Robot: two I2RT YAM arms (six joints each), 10 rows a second.
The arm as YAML. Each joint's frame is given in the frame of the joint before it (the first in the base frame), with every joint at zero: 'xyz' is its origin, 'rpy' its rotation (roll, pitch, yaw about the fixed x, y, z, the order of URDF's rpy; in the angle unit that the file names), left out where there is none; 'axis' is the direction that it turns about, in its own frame. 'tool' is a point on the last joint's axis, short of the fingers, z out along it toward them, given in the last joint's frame.
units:
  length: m
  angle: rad
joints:
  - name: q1
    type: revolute
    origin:
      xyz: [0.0, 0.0, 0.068]
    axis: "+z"
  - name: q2
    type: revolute
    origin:
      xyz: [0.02, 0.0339, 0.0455]
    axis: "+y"
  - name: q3
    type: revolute
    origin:
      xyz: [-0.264, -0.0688, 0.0]
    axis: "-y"
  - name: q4
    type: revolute
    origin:
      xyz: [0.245, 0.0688, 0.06]
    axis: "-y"
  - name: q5
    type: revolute
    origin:
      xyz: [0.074, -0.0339, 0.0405]
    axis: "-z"
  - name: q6
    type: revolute
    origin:
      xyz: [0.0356, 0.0, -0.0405]
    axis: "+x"
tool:
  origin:
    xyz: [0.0, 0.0, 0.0]
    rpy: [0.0, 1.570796, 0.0]
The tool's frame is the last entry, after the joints.
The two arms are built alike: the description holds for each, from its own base.
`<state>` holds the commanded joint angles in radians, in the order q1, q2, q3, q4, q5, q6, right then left.
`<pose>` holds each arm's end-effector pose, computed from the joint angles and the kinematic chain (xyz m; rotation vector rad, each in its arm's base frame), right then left.
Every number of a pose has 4 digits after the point. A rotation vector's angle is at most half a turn.
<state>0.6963 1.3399 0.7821 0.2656 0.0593 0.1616 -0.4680 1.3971 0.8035 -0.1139 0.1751 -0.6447</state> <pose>0.2347 0.1934 0.2602 -0.4608 1.8406 0.5354 0.2595 -0.1381 0.2153 -0.1145 2.3867 -0.7587</pose>
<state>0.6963 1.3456 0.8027 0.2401 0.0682 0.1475 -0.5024 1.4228 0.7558 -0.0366 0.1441 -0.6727</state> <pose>0.2366 0.1946 0.2630 -0.4702 1.8465 0.5142 0.2552 -0.1460 0.1995 -0.1236 2.3858 -0.7562</pose>
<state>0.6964 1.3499 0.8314 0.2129 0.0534 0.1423 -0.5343 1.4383 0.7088 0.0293 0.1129 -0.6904</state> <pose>0.2384 0.1969 0.2688 -0.4863 1.8469 0.5234 0.2487 -0.1518 0.1861 -0.1235 2.3828 -0.7479</pose>
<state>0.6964 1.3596 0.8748 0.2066 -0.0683 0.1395 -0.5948 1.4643 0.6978 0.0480 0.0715 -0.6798</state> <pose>0.2399 0.2037 0.2805 -0.5685 1.8108 0.6402 0.2408 -0.1660 0.1772 -0.0630 2.3999 -0.7174</pose>
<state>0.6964 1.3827 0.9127 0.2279 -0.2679 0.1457 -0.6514 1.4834 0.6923 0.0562 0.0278 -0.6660</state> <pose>0.2405 0.2134 0.2894 -0.7002 1.7506 0.8307 0.2325 -0.1785 0.1710 -0.0027 2.4100 -0.6816</pose>
